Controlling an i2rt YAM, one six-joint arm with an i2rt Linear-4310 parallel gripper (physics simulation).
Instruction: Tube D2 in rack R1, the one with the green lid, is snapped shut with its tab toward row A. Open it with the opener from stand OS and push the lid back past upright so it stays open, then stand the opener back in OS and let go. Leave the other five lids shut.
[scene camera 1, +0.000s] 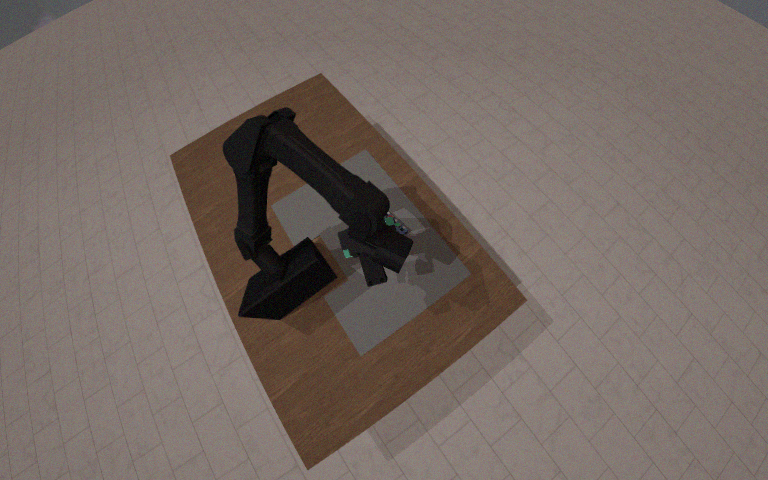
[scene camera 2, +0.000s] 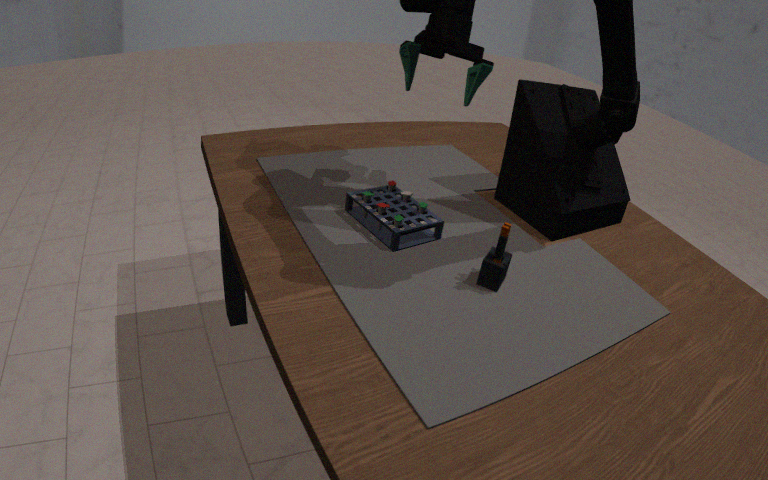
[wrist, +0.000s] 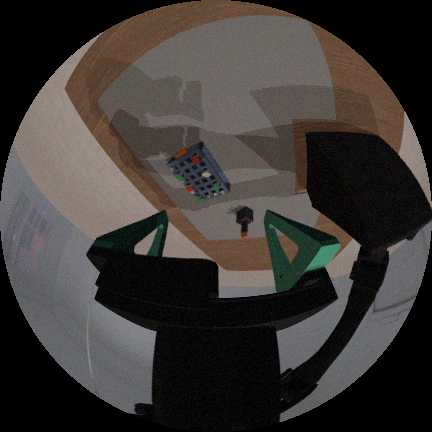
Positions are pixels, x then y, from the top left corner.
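The gripper (scene camera 2: 437, 98) is 0.75 m from the lens, and a grey mat (scene camera 2: 452, 347) is 0.52 m from the lens.
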